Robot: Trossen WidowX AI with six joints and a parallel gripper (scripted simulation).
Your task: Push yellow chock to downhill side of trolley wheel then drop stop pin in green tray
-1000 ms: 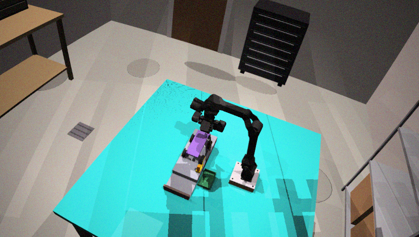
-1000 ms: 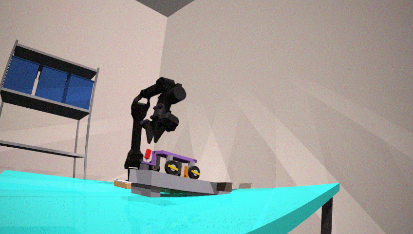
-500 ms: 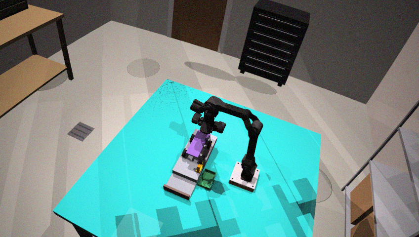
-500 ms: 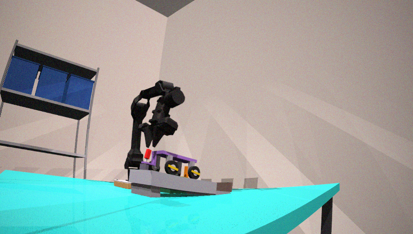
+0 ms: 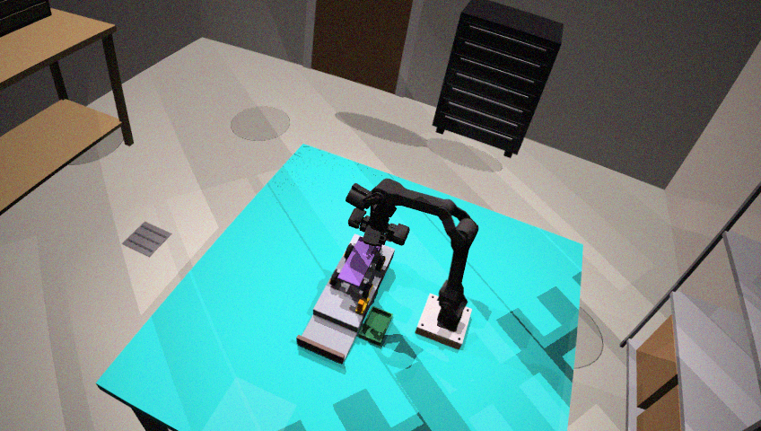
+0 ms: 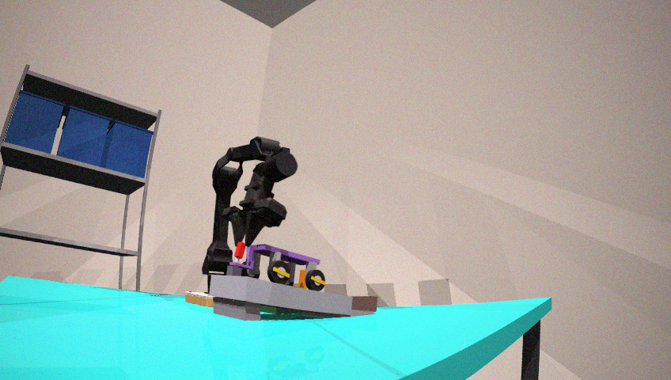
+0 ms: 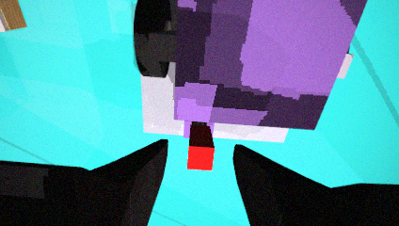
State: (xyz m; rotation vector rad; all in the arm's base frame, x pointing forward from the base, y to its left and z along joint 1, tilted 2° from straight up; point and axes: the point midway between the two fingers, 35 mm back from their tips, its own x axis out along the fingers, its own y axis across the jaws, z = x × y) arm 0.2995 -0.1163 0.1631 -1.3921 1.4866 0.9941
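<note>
The red-headed stop pin lies 1 cm to the right of my gripper tip and 3 cm below it. The rest, counted from my gripper tip: green tray 8 cm behind, 22 cm to the left, 17 cm below; yellow chock 3 cm behind, 21 cm to the left, 8 cm below; purple trolley 3 cm ahead, 10 cm to the left, 5 cm below.
</note>
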